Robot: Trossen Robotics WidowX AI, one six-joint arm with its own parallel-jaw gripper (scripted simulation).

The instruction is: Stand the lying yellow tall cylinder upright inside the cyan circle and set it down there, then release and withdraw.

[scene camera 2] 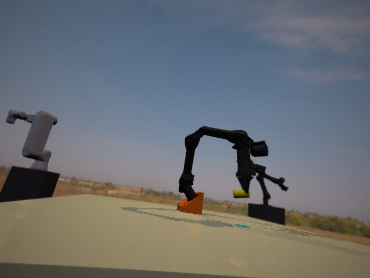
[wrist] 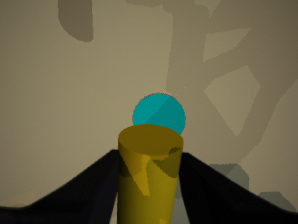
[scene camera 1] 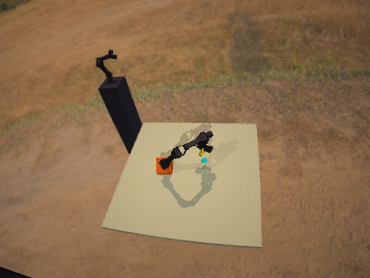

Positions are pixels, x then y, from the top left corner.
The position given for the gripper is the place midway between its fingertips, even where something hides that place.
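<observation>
The gripper (wrist: 149, 159) is carrying a yellow cylinder.
</observation>
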